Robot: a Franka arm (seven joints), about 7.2 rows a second.
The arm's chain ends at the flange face. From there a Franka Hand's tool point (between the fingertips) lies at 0.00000 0.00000 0.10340 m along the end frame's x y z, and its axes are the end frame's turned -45 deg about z.
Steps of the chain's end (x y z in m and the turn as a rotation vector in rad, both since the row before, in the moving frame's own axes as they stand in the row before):
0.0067, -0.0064, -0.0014, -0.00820, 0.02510, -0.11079
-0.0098, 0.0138, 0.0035, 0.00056, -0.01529, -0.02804
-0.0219, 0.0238, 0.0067, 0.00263, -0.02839, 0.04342
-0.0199, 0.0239, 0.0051, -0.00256, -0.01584, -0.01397
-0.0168, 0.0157, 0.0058, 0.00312, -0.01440, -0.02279
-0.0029, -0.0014, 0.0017, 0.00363, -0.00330, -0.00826
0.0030, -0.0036, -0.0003, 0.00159, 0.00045, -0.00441
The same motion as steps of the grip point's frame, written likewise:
0.0106, 0.0026, -0.0014, -0.02355, 0.01195, -0.11079
-0.0178, 0.0017, 0.0035, 0.01121, -0.01042, -0.02804
-0.0341, -0.0010, 0.0067, 0.02193, -0.01822, 0.04342
-0.0323, 0.0019, 0.0051, 0.00939, -0.01301, -0.01397
-0.0238, -0.0020, 0.0058, 0.01239, -0.00798, -0.02279
-0.0010, -0.0035, 0.0017, 0.00490, 0.00023, -0.00826
0.0048, -0.0005, -0.0003, 0.00081, 0.00144, -0.00441

